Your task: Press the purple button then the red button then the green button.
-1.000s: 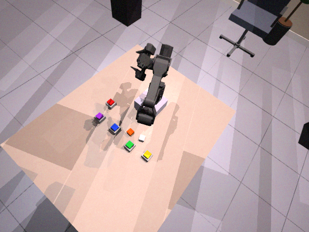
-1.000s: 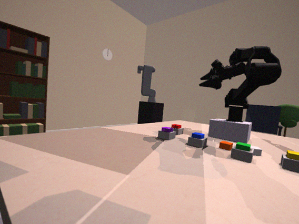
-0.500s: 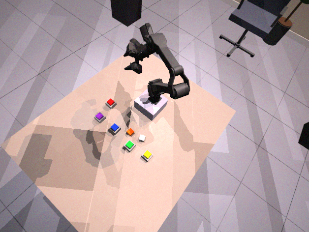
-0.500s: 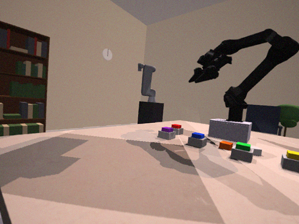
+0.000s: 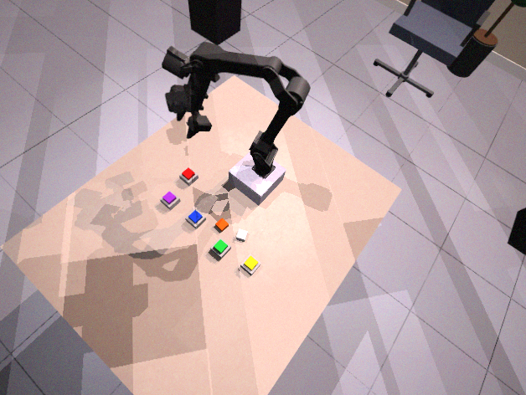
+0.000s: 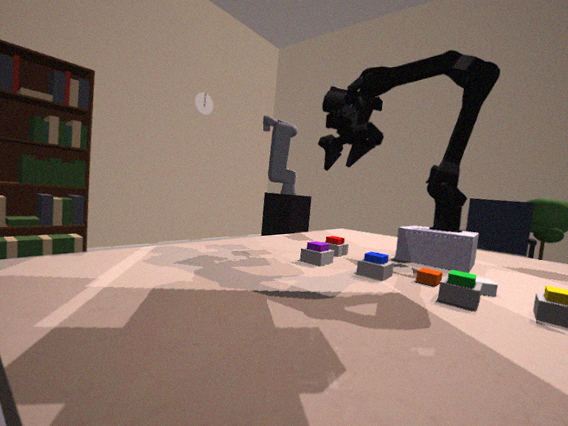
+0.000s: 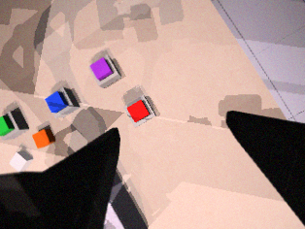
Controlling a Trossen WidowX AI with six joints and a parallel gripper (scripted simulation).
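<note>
Now: the purple button 16 cm ahead of my gripper tip, 6 cm to the left of it and 17 cm below it. Also, from my gripper tip: orange block: 11 cm ahead, 26 cm to the left, 20 cm below; blue button: 15 cm ahead, 17 cm to the left, 17 cm below; red button: 4 cm ahead, 4 cm to the left, 17 cm below.
</note>
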